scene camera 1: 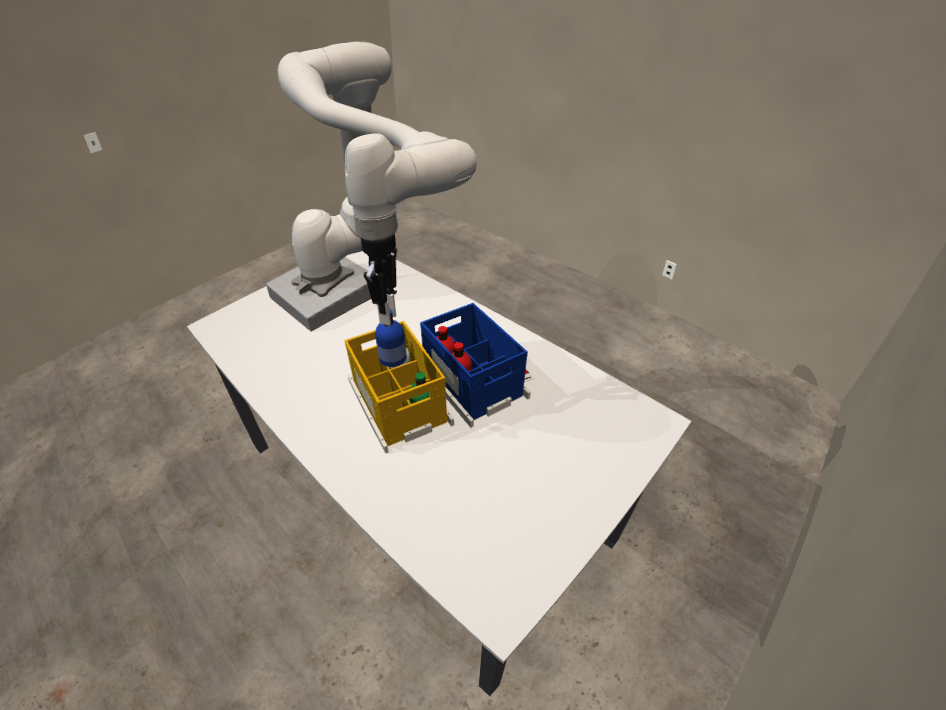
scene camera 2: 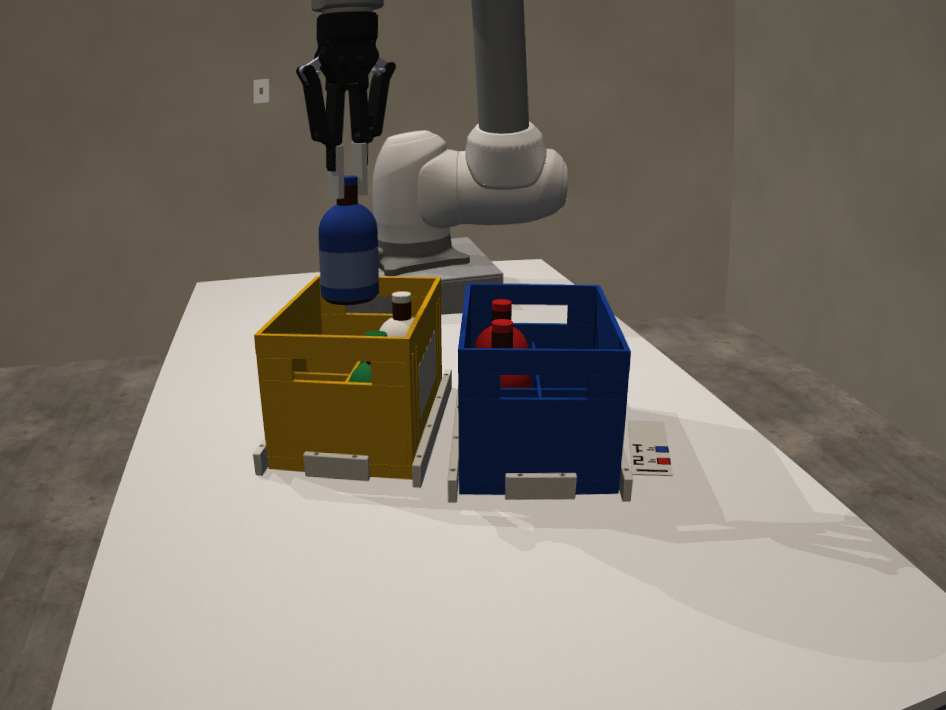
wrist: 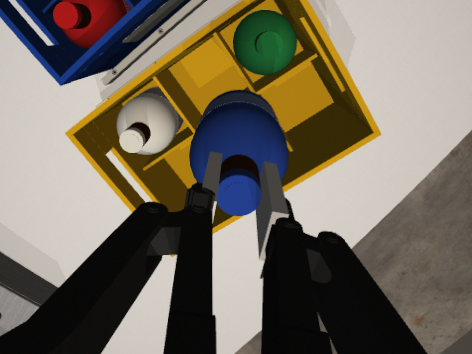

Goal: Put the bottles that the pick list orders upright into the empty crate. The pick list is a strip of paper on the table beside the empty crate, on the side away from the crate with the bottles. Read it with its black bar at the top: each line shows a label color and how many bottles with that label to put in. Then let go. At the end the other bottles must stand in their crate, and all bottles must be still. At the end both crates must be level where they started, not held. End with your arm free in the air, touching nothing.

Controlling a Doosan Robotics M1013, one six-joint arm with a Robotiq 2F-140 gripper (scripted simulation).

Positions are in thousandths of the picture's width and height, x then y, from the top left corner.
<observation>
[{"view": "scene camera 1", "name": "gripper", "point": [411, 450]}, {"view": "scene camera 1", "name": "yellow crate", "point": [415, 596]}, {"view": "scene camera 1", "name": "blue bottle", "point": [413, 478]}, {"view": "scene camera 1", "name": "blue crate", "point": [527, 522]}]
</observation>
